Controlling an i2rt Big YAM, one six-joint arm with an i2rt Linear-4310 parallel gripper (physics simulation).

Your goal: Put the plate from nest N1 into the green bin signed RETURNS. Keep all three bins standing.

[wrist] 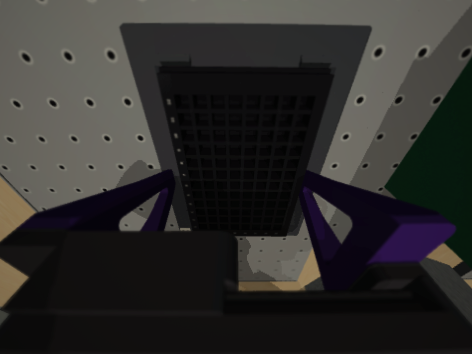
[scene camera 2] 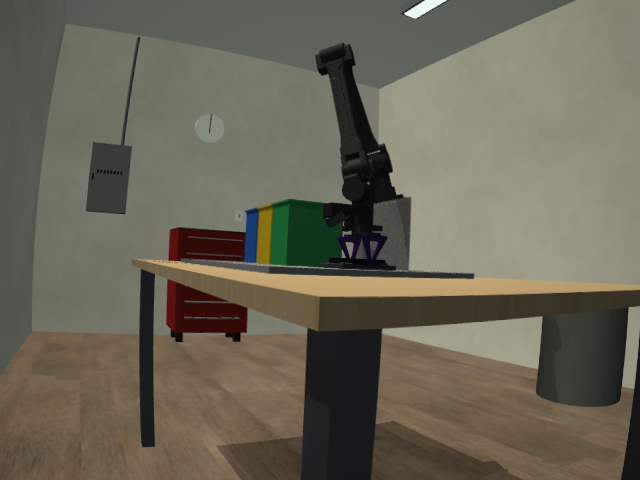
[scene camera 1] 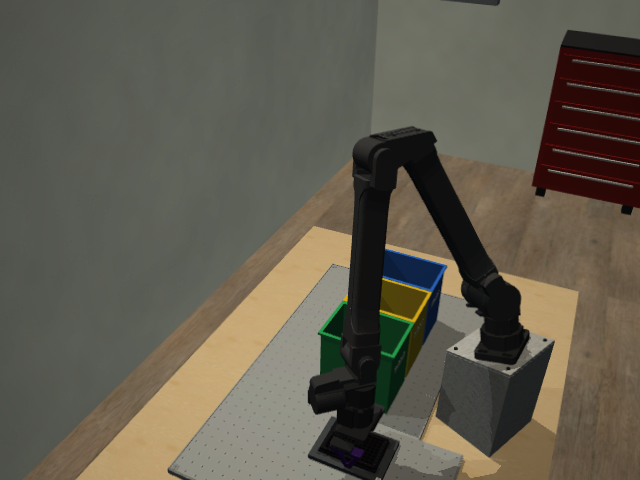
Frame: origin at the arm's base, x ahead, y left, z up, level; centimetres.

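Seen in the pictures: gripper, fingertip midpoint: (wrist: 235, 176) (scene camera 2: 360, 264) (scene camera 1: 356, 450); arm's base at its link origin: (scene camera 2: 385, 203) (scene camera 1: 502, 347).
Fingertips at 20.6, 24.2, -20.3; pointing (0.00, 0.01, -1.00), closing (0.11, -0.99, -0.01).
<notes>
Offsets run from my fingertips to a thing's middle, as dx, dy, dz. Level surfaces: height alone.
The black plate @(+0.7, -0.4, +0.7) (scene camera 1: 381, 450) (wrist: 240, 150), a grid of square wells, lies flat in the dark grey nest (scene camera 1: 321, 445) (scene camera 2: 385, 267) (wrist: 245, 42). No N1 label is readable. My gripper (scene camera 2: 362, 261) (wrist: 235, 176) is open and points down over the plate. Its purple fingers stand on either side of the plate's long edges, nothing held between them; whether the tips touch it I cannot tell. The green bin @(+8.3, -18.7, +7.8) (scene camera 1: 388, 372) (scene camera 2: 310, 232) (wrist: 445, 150) stands upright beside the nest; the lettering on its side is too small to read.
The yellow bin @(+9.3, -31.8, +7.8) (scene camera 1: 417, 333) (scene camera 2: 264, 237) and blue bin @(+10.4, -45.0, +7.8) (scene camera 1: 434, 310) (scene camera 2: 251, 237) stand upright in a row behind the green one. The arm's grey pedestal (scene camera 1: 467, 397) (scene camera 2: 395, 232) stands right of the bins in scene camera 1. A perforated board @(dz -1.2) (scene camera 1: 248, 413) lies under nest and bins.
</notes>
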